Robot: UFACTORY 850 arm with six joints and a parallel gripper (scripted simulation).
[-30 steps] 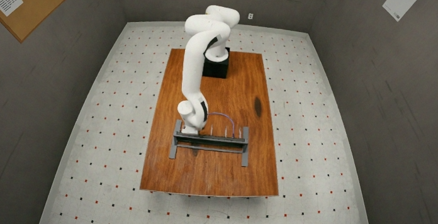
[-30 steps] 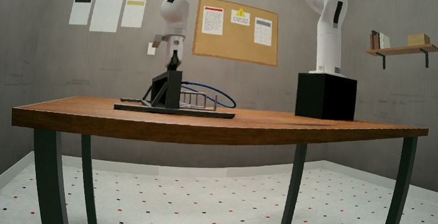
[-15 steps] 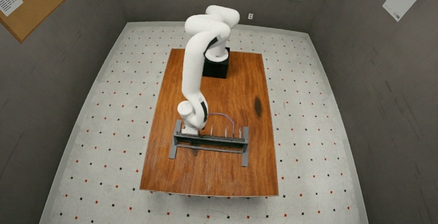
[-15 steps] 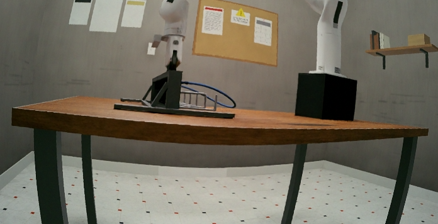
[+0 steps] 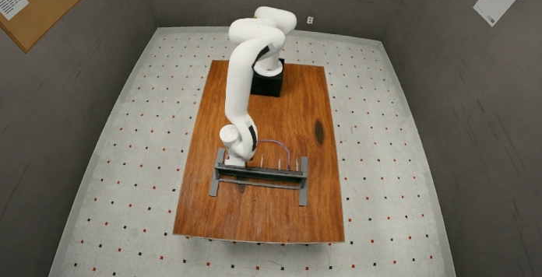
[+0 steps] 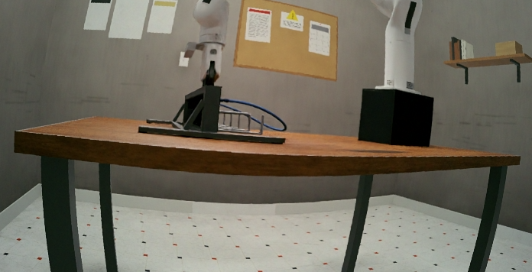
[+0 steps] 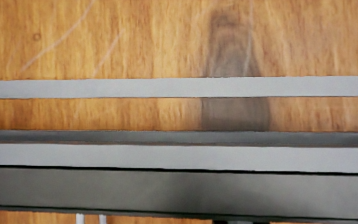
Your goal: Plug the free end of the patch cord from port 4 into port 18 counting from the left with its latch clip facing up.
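Now: the plug 2 cm ahead of my hand and 1 cm below it.
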